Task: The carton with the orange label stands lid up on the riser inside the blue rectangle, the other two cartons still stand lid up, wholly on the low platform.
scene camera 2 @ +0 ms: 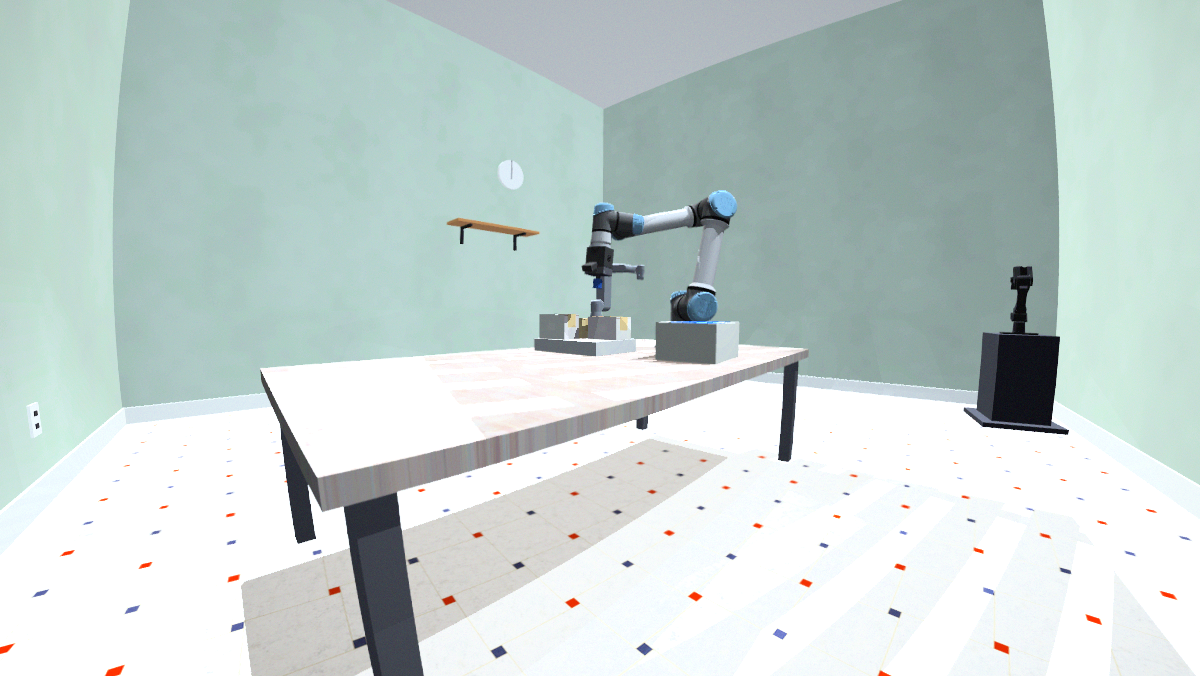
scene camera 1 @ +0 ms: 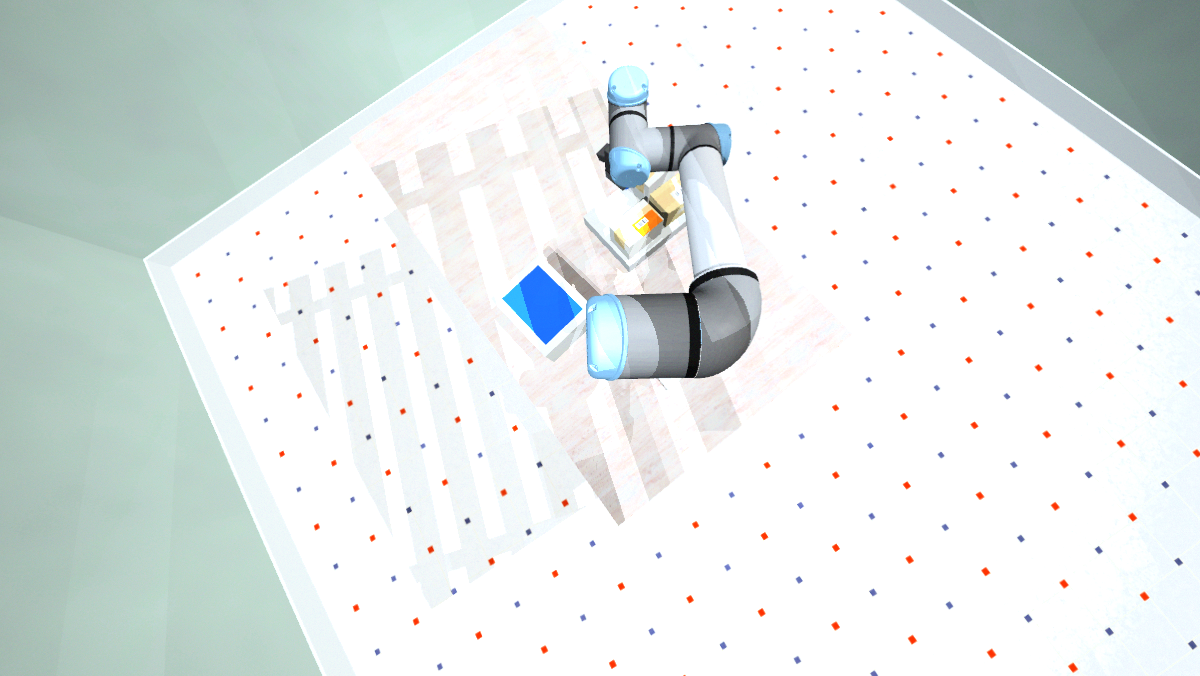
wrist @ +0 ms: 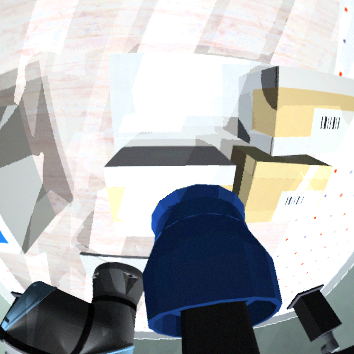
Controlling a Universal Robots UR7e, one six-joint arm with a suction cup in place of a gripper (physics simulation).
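Where they show: hand, tool point: (scene camera 2: 597, 287) (wrist: 198, 224); arm's base, link origin: (wrist: 119, 277).
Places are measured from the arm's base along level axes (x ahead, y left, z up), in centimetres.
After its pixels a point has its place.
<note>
The carton with the orange label (scene camera 1: 647, 220) {x 30.6, y -20.4, z 12.3 cm} stands on the low platform (scene camera 1: 622, 250) (scene camera 2: 579, 345) {x 49.9, y -18.8, z 2.3 cm} (wrist: 165, 88) {x 45.2, y -18.3, z 3.8 cm}, beside the tan carton (scene camera 1: 667, 200) {x 31.1, y -29.9, z 11.6 cm}. In the wrist view a white carton (wrist: 168, 179) {x 35.7, y -17.7, z 12.3 cm} with a shadowed top lies just below my suction cup (wrist: 197, 198) (scene camera 2: 597, 287), with a gap between them. The other two cartons (wrist: 293, 112) {x 42.0, y -30.6, z 13.3 cm} (wrist: 281, 184) {x 33.1, y -31.8, z 11.6 cm} stand to its right, barcode labels showing. The cup carries nothing. The riser with the blue rectangle (scene camera 1: 542, 302) {x 35.6, y 19.4, z 11.0 cm} stands apart to the left, with nothing on it.
The arm's elbow (scene camera 1: 671, 335) {x -0.7, y 13.9, z 63.4 cm} hangs over the table beside the riser. The table (scene camera 2: 469, 403) {x 120.7, y 12.2, z -1.0 cm} stretches wide towards scene camera 2. A black camera stand (scene camera 2: 1017, 378) stands on the floor at the right.
</note>
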